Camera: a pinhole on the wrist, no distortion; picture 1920 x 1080 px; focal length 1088.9 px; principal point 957.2 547.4 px. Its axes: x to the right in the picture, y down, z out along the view. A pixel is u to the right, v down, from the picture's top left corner.
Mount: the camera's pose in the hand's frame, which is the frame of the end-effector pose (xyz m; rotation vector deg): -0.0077 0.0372 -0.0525 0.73 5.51 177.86
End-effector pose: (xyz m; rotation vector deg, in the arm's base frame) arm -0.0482 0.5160 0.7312 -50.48 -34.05 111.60
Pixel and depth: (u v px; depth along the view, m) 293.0 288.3 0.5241
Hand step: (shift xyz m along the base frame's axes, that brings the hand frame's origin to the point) -0.5650 0.1625 0.0537
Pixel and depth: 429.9 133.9 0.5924
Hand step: -0.6588 0.0824 0.0298
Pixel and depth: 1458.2 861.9 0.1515
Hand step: -0.0544 -0.0763 0.0874
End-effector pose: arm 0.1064 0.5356 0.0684 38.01 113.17 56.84
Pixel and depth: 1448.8 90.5 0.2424
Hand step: 0.2286 0.0800 0.1112
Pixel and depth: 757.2 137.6 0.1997
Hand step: 0.1128 0.1496 0.0362
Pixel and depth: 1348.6 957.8 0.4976
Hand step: 0.4742 -0.0160 -0.1787
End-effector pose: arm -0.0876 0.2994 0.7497 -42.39 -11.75 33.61
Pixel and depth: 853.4 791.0 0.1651
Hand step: -0.0405 0.0763 0.0762
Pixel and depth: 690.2 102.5 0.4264
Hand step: -0.1481 0.4059 0.1001
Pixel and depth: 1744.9 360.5 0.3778
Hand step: -0.4049 0.1080 0.1492
